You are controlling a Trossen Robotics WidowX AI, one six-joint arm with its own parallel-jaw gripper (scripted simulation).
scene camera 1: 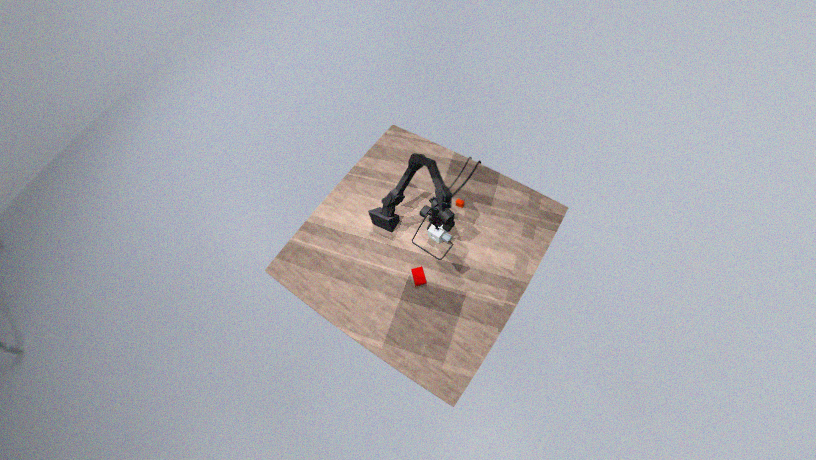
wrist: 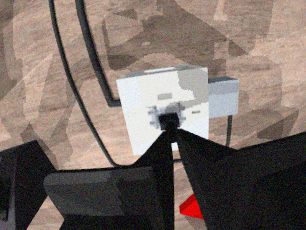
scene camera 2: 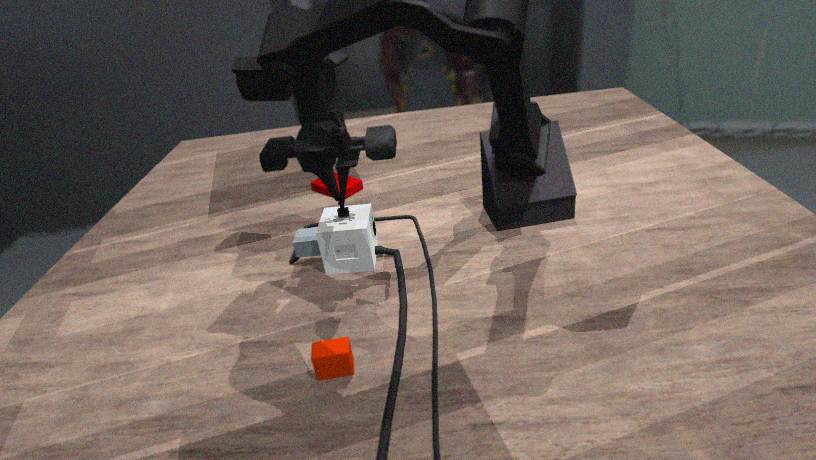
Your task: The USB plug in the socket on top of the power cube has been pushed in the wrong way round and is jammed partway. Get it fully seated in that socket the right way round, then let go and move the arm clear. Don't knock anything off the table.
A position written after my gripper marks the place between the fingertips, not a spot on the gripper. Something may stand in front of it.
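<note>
My own gripper [scene camera 2: 340,199] is there for me to see, and the wrist view gives me the gripper [wrist: 172,135] too. I also see an orange block [scene camera 2: 331,358], though in the wrist view the block is out of frame.
</note>
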